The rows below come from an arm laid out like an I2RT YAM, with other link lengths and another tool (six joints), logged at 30 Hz.
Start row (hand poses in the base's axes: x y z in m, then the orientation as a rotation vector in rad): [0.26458 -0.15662 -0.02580 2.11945 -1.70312 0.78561]
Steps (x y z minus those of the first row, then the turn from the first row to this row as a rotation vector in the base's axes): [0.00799 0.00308 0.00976 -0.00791 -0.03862 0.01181]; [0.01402 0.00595 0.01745 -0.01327 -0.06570 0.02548]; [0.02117 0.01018 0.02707 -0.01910 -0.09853 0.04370]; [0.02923 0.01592 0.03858 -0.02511 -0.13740 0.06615]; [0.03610 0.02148 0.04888 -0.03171 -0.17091 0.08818]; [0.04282 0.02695 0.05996 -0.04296 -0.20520 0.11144]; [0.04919 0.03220 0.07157 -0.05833 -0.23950 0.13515]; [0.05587 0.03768 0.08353 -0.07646 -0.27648 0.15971]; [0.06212 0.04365 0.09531 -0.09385 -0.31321 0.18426]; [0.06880 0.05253 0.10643 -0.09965 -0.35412 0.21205]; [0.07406 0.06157 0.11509 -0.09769 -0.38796 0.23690]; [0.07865 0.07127 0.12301 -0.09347 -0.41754 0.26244]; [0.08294 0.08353 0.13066 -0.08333 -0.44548 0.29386]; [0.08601 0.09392 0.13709 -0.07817 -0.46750 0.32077]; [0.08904 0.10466 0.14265 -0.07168 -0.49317 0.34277]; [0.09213 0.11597 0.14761 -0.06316 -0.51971 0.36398]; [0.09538 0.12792 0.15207 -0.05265 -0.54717 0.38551]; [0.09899 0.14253 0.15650 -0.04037 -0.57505 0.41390]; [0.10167 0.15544 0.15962 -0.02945 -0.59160 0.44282]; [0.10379 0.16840 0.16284 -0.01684 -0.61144 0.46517]
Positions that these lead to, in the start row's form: [0.27257 -0.15354 -0.01604 2.12421 -1.70541 0.84050]; [0.27860 -0.15067 -0.00835 2.13269 -1.70169 0.88061]; [0.28575 -0.14644 0.00127 2.14460 -1.69558 0.92951]; [0.29381 -0.14070 0.01278 2.15949 -1.68739 0.98744]; [0.30068 -0.13514 0.02308 2.17339 -1.67585 1.03940]; [0.30740 -0.12967 0.03416 2.18441 -1.65902 1.09592]; [0.31377 -0.12442 0.04577 2.19205 -1.63762 1.15531]; [0.32045 -0.11894 0.05773 2.19708 -1.61329 1.22004]; [0.32670 -0.11297 0.06951 2.20158 -1.58837 1.28398]; [0.33338 -0.10409 0.08063 2.21628 -1.56977 1.34754]; [0.33864 -0.09505 0.08929 2.23479 -1.55688 1.39714]; [0.34323 -0.08535 0.09721 2.25617 -1.54271 1.44053]; [0.34752 -0.07309 0.10486 2.28791 -1.52533 1.48054]; [0.35059 -0.06270 0.11129 -2.30310 1.50011 -1.50842]; [0.35362 -0.05196 0.11685 -2.28362 1.46318 -1.51906]; [0.35671 -0.04065 0.12181 -2.26201 1.42762 -1.52731]; [0.35996 -0.02870 0.12627 -2.23882 1.39188 -1.53327]; [0.36357 -0.01409 0.13070 -2.21771 1.34704 -1.53683]; [0.36625 -0.00118 0.13382 -2.20949 1.30451 -1.53414]; [0.36837 0.01178 0.13704 -2.19392 1.27072 -1.53147]
